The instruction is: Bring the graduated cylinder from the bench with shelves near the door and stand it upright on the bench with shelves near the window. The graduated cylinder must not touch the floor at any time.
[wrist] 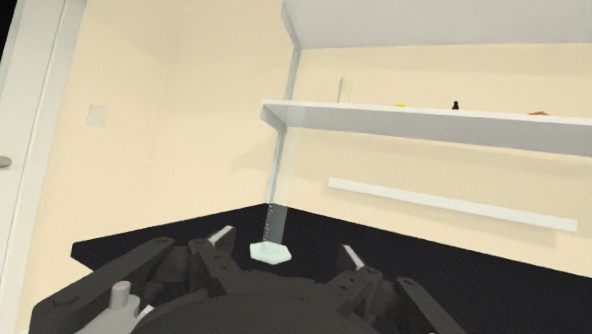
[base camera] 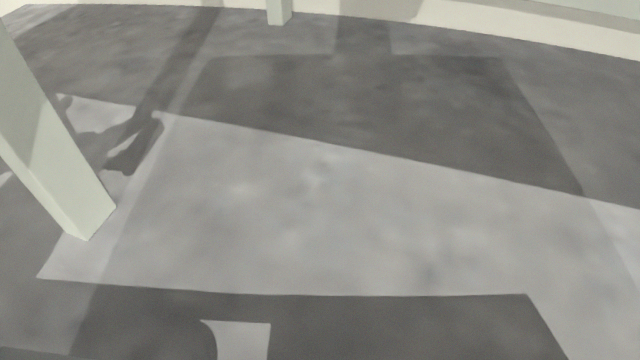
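Note:
The clear graduated cylinder stands upright on the black bench top in the wrist view. Its pale hexagonal base is a little left of the middle between the fingertips, and its faint tube rises past the lower shelf's left end. My gripper is open, with nothing between its fingers. The cylinder appears beyond the fingertips, apart from both; the exact distance is hard to tell. Neither the gripper nor the cylinder shows in the base view, and the bench near the window cannot be made out.
A lower shelf and an upper shelf hang over the bench; small items stand on the lower one. A white rail runs along the wall. A door is at the left. Pale legs stand on the floor.

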